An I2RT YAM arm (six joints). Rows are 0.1 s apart.
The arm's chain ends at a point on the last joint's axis. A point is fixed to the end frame.
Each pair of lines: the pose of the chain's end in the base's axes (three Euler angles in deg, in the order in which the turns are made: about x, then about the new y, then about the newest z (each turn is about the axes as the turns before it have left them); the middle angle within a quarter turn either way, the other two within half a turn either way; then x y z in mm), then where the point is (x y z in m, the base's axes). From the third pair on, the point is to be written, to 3 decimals.
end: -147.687, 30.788, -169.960, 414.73, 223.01, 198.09
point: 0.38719 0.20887 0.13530
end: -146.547, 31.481, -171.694, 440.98, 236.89, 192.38
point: 0.41519 0.22262 0.12888
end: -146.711, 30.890, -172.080, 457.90, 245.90, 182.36
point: 0.432 0.231 0.119
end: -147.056, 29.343, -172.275, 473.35, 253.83, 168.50
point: 0.446 0.238 0.106
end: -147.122, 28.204, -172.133, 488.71, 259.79, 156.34
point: 0.461 0.244 0.094
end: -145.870, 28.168, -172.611, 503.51, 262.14, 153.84
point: 0.476 0.247 0.091
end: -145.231, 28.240, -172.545, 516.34, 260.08, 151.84
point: 0.489 0.246 0.089
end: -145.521, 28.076, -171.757, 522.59, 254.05, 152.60
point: 0.494 0.240 0.090
